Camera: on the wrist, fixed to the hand. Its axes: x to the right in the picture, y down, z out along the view.
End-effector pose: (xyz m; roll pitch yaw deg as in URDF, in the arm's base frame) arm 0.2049 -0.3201 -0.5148 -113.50 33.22 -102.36
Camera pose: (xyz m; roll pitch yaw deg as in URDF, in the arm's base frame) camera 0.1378 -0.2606 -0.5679 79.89 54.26 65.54
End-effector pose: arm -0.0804 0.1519 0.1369 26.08 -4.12 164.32
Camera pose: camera -0.1012 0.0498 0.1377 -10.26 -56.10 -96.09
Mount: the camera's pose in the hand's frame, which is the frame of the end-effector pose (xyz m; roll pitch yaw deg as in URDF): -0.0075 0.0939 -0.0445 -1.12 -30.52 92.20
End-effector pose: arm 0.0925 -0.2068 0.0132 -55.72 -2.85 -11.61
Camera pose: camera 0.0934 -0.1905 -0.0897 -2.26 25.24 79.14
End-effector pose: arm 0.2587 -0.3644 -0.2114 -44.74 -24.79 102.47
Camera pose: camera 0.2168 -0.3387 -0.3032 -25.07 13.68 -171.83
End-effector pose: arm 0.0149 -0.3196 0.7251 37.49 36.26 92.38
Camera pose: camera -0.0869 -0.3170 0.7471 61.96 -50.08 128.02
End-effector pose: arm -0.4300 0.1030 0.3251 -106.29 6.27 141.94
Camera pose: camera -0.3749 0.1475 0.2487 29.96 73.60 -98.65
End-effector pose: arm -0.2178 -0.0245 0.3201 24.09 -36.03 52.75
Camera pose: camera -0.3033 0.0346 0.3138 -52.48 -39.76 -176.07
